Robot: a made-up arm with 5 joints.
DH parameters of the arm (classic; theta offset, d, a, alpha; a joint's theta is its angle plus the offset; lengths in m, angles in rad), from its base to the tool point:
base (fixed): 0 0.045 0 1.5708
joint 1: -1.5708 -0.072 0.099 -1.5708
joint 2: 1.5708 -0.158 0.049 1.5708
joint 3: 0 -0.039 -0.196 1.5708
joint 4: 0 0.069 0.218 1.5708
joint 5: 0.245 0 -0.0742 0
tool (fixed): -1.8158 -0.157 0 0
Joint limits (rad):
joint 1: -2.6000..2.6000
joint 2: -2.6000..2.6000
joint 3: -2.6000..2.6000
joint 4: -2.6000..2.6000
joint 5: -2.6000..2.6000
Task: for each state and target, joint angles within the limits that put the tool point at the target. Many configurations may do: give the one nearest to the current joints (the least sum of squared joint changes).
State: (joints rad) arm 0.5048 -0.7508 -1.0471 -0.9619 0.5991
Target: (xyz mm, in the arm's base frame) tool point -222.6 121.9 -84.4
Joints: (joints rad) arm -0.1152 -0.9767 -1.1379 -0.5599 1.0359
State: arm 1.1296 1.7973 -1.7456 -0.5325 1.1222
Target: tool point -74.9 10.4 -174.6
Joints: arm 0.9540 1.7878 -1.6945 -0.6999 1.1935
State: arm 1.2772 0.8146 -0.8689 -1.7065 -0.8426
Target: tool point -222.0 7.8 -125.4
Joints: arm 0.9291 0.2979 -0.3426 -1.4393 -1.0951
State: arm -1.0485 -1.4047 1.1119 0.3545 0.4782
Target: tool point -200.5 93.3 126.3
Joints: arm -1.2821 -1.1321 1.1400 -0.5284 0.6368
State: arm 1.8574 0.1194 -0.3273 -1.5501 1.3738
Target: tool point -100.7 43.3 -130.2
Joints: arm 1.8297 0.2233 -0.3690 -1.5138 1.2428
